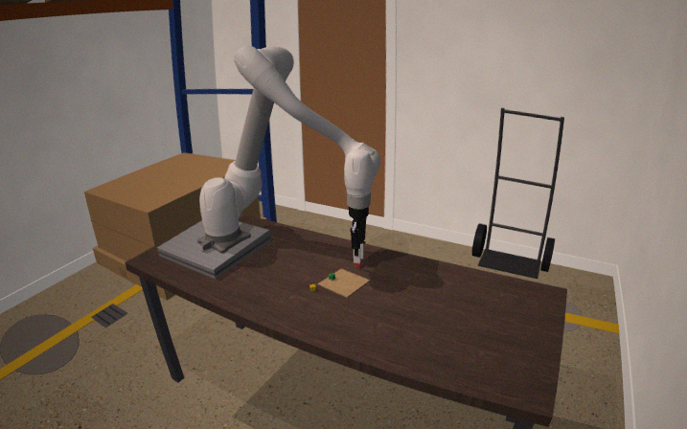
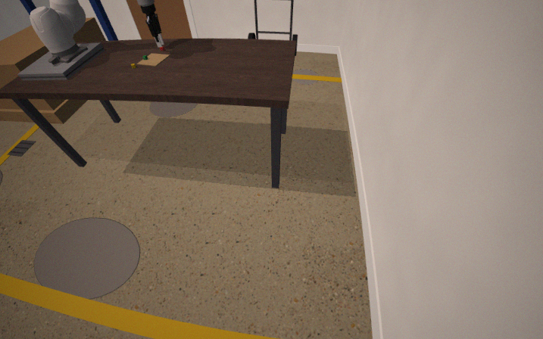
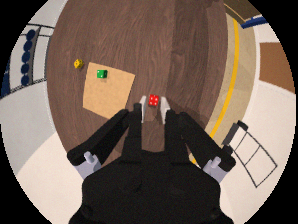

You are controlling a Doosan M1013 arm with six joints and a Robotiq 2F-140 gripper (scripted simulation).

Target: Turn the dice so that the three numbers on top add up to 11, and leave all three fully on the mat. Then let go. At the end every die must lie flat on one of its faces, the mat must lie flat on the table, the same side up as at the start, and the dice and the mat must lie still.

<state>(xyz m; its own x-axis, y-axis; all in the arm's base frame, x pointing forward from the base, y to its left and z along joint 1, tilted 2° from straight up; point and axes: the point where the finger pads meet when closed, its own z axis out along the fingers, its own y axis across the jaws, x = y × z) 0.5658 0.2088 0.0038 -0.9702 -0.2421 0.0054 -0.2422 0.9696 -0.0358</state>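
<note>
Now: hand 50 mm above the red die. Round my hand: green die: 30 mm behind, 140 mm to the right, 50 mm below; tan mat: 20 mm ahead, 130 mm to the right, 60 mm below; yellow die: 50 mm behind, 230 mm to the right, 50 mm below.
</note>
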